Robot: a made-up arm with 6 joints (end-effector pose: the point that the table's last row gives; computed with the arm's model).
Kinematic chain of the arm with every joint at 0, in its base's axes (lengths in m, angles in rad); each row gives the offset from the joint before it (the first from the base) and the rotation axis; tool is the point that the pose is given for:
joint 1: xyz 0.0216 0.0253 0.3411 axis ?
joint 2: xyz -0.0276 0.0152 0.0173 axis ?
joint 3: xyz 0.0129 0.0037 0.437 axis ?
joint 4: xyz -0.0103 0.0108 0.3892 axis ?
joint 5: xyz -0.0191 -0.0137 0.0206 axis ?
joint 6: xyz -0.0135 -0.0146 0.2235 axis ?
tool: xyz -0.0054 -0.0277 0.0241
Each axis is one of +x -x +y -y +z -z.
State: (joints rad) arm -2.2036 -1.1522 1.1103 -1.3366 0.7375 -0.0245
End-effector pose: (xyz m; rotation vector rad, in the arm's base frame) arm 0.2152 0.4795 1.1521 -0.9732 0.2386 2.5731
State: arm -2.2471 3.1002 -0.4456 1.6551 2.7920 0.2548
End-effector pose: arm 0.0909 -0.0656 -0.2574 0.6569 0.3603 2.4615
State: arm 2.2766 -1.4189 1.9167 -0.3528 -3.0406 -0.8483
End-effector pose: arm 0.2928 -0.2805 0.5924 2.6300 -0.5037 0.6057
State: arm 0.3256 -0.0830 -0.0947 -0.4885 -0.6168 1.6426
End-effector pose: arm -0.3011 -0.0073 1.3774 -0.6064 -0.5914 1.3731
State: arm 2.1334 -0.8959 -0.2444 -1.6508 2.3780 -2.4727
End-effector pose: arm 0.4599 -0.4060 0.7208 -1.8212 0.6432 0.0995
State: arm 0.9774 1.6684 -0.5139 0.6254 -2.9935 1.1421
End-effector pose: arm 0.3624 0.4508 0.4039 0.5192 -1.9535 1.0834
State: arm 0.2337 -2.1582 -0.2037 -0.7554 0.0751 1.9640
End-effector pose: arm -0.8044 -0.1673 -0.3505 -1.1198 -2.1680 0.7617
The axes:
joint 1: +z
joint 2: +y
joint 3: +y
joint 4: +z
joint 5: +y
joint 6: +z

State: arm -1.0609 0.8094 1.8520 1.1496 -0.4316 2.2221
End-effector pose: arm 0.2602 -0.5631 0.1025 1.8918 -1.5791 0.5669
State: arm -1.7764 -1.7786 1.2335 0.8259 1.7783 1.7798
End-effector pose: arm 0.2927 0.4796 0.6580 1.2998 0.5498 0.3520
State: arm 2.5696 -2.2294 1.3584 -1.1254 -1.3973 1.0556
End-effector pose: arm 0.5946 -0.6358 0.2714 1.0692 -1.6395 1.1827
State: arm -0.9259 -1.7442 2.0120 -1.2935 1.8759 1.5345
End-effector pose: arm -0.3429 0.2028 0.6024 1.9568 -0.4250 -0.6911
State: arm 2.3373 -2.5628 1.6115 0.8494 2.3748 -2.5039
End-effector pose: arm 0.2000 -0.3854 0.2298 -0.1898 -1.6089 -0.2134
